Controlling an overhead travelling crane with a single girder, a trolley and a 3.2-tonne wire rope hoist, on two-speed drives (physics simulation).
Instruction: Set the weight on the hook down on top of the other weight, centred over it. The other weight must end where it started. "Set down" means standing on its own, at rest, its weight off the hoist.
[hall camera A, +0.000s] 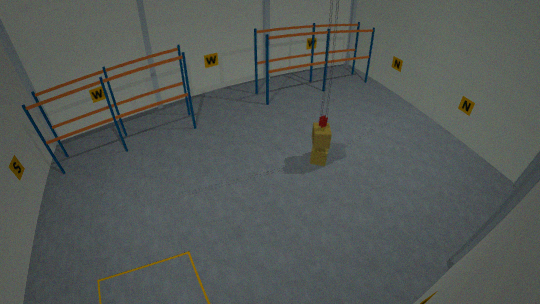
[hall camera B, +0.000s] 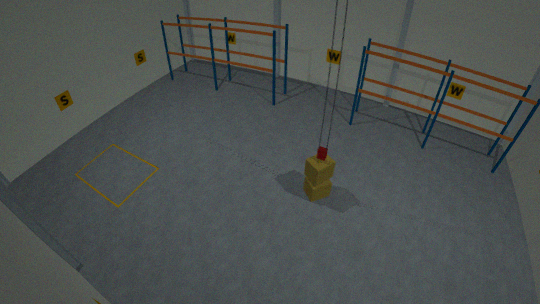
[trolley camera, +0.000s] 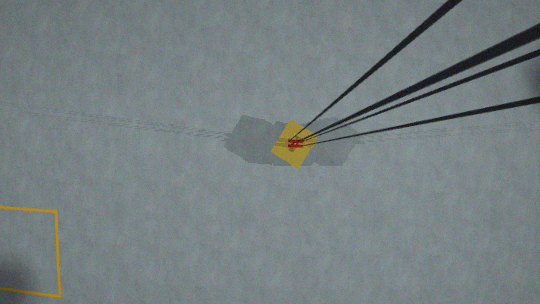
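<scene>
The red hook block (hall camera A: 323, 121) (hall camera B: 322, 153) (trolley camera: 295, 144) hangs on its ropes right over the upper yellow weight (hall camera A: 321, 137) (hall camera B: 319, 170) (trolley camera: 299, 158), which is on the hook. The upper weight looks upright and is directly above the lower yellow weight (hall camera A: 319, 158) (hall camera B: 317, 190), which stands on the floor. No clear gap shows between them in either hall view; whether they touch fully, I cannot tell. The upper weight hides the lower one in the trolley view. The ropes look straight.
Blue and orange racks (hall camera A: 267, 70) (hall camera B: 274, 70) stand along the W wall, with more racks (hall camera A: 190, 95) (hall camera B: 436, 112) beside them. A yellow marked rectangle (hall camera A: 145, 266) (hall camera B: 96, 190) (trolley camera: 58, 255) lies on the floor, well apart from the weights. Shadows spread on both sides of the stack.
</scene>
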